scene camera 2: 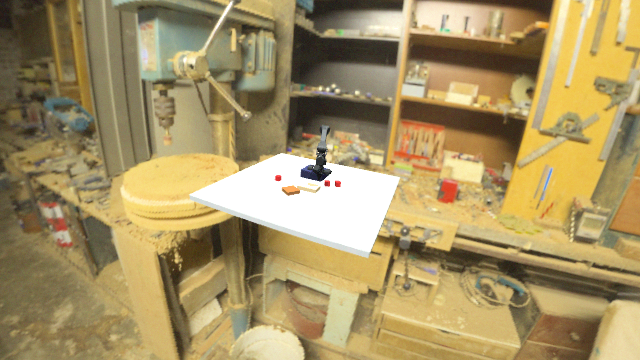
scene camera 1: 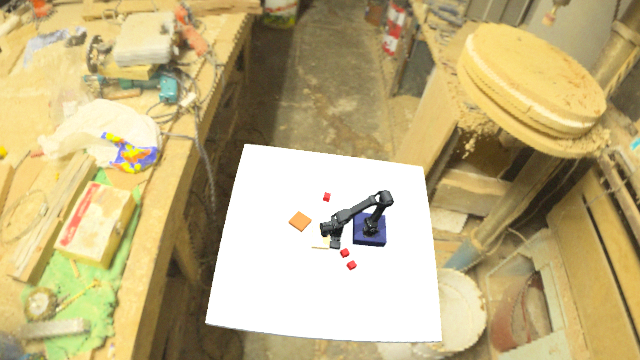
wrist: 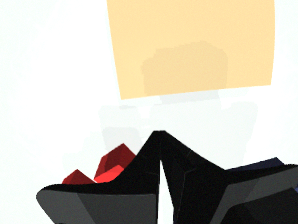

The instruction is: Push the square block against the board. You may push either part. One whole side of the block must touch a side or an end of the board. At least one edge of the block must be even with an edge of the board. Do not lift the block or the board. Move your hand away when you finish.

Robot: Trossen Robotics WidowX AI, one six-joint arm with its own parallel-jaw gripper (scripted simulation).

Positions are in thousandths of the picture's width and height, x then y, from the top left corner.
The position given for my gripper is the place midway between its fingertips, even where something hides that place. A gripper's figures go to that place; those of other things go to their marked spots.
Labels:
My gripper (wrist: 532, 605) is 10 cm from the lens. A cream board (wrist: 522, 248): 12 cm from the lens.

